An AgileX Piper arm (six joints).
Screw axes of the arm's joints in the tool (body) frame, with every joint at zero. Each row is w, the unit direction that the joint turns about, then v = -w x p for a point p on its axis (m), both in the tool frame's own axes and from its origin. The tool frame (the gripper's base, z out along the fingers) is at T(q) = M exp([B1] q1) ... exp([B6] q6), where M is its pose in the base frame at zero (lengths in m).
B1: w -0.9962 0 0.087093 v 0 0.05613 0
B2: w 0 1 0 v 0.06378 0 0.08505
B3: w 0 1 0 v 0.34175 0 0.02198
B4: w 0 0 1 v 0 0 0
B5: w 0 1 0 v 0.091 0 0
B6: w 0 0 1 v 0 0 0
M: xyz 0.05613 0 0.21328 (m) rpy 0 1.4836 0 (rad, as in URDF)
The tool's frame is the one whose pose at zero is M.
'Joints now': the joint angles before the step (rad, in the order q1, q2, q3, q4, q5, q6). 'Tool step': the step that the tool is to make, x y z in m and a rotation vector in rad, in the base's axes. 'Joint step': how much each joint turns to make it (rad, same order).
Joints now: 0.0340 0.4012 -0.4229 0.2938 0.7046 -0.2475
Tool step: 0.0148 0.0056 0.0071 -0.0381 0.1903 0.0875
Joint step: 0.0274 0.1520 -0.0938 -0.0027 0.1459 -0.0300
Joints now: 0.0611 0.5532 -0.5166 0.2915 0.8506 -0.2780
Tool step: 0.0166 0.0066 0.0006 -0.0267 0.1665 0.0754
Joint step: 0.0404 0.1429 -0.0671 -0.0066 0.0985 -0.0096
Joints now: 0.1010 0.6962 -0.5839 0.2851 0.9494 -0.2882
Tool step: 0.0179 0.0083 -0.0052 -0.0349 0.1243 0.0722
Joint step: 0.0542 0.1326 -0.0434 -0.0161 0.0416 -0.0068
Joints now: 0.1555 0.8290 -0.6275 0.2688 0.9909 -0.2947
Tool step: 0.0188 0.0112 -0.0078 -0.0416 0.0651 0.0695
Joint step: 0.0687 0.1202 -0.0314 -0.0278 -0.0174 -0.0009
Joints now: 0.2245 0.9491 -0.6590 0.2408 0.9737 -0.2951
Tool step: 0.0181 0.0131 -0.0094 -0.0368 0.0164 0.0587
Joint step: 0.0669 0.1050 -0.0223 -0.0301 -0.0596 0.0028
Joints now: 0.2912 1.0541 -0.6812 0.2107 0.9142 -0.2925
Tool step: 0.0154 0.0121 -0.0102 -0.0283 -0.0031 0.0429
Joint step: 0.0505 0.0884 -0.0151 -0.0261 -0.0693 0.0032
